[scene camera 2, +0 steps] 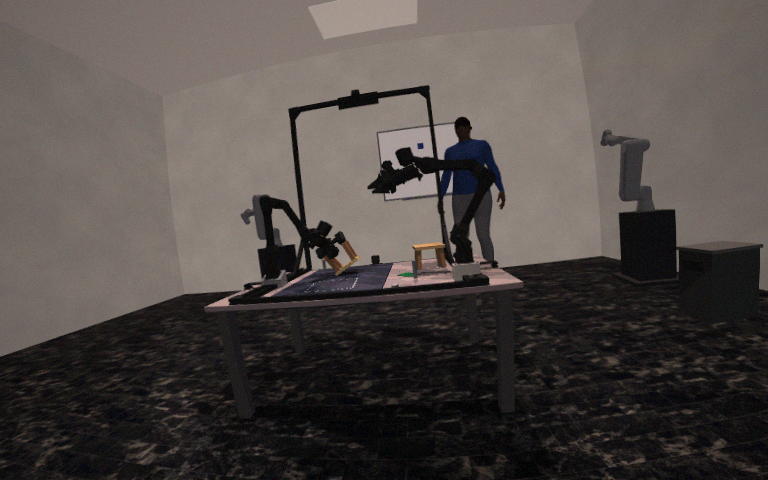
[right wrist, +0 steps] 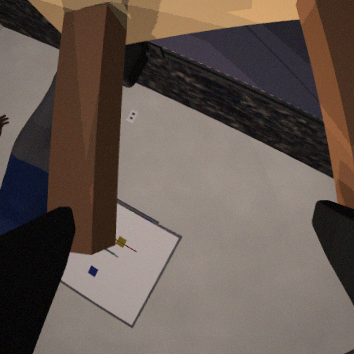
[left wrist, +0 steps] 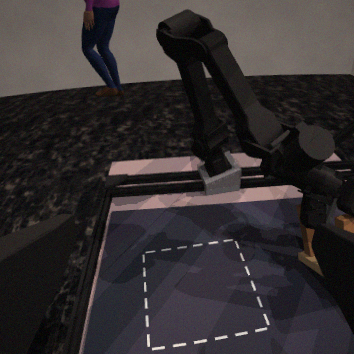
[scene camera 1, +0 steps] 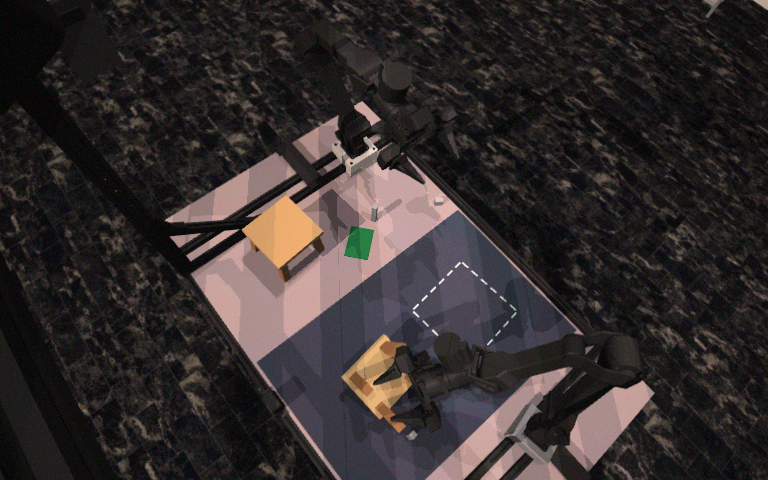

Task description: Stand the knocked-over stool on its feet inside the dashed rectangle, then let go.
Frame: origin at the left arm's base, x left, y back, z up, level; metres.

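Seen in the pictures: left gripper, fingertip midpoint: (scene camera 2: pixel 369 190) (left wrist: pixel 197 231) (scene camera 1: pixel 441 171); right gripper, fingertip midpoint: (scene camera 2: pixel 339 248) (right wrist: pixel 196 215) (scene camera 1: pixel 382 401); left arm's base, origin of the base link: (scene camera 2: pixel 465 262) (scene camera 1: pixel 354 146); right arm's base, origin of the base link: (scene camera 2: pixel 273 275) (left wrist: pixel 217 166) (scene camera 1: pixel 539 432).
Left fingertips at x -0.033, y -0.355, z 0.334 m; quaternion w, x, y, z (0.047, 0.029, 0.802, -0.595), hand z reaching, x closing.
Offsets run from my left fingertips to a thing's top centre. Level surfaces: height alone.
The knocked-over stool (scene camera 1: pixel 373 369) (scene camera 2: pixel 345 262) (left wrist: pixel 310 259) is pale wood with brown legs. It lies tilted on the dark mat @(dz -0.388 m) (scene camera 1: pixel 334 329), outside the dashed rectangle (scene camera 1: pixel 436 287) (left wrist: pixel 145 281), with its legs pointing at my right gripper. My right gripper (scene camera 1: pixel 389 400) (scene camera 2: pixel 330 249) (right wrist: pixel 196 215) is open, with its fingers spread on either side of the stool's legs @(dx -0.354, dy -0.217, dz -0.216 m) (right wrist: pixel 88 123); nothing is clamped. My left gripper (scene camera 1: pixel 439 167) (scene camera 2: pixel 375 185) is open and empty, high above the far end of the table.
A second stool @(dx -0.294, dy +0.211, dz -0.279 m) (scene camera 1: pixel 282 230) (scene camera 2: pixel 429 254) stands upright on the pale part of the table. Near it are a green card @(dx -0.123, dy +0.111, dz -0.390 m) (scene camera 1: pixel 359 243), a small grey post @(dx -0.045, dy +0.147, dz -0.315 m) (scene camera 1: pixel 374 211) and a white cube @(dx +0.145, dy +0.082, dz -0.371 m) (scene camera 1: pixel 439 201). Another small cube @(dx -0.321, dy -0.372, dz -0.308 m) (scene camera 1: pixel 412 434) lies by my right gripper. A person (scene camera 2: pixel 470 190) stands behind the table.
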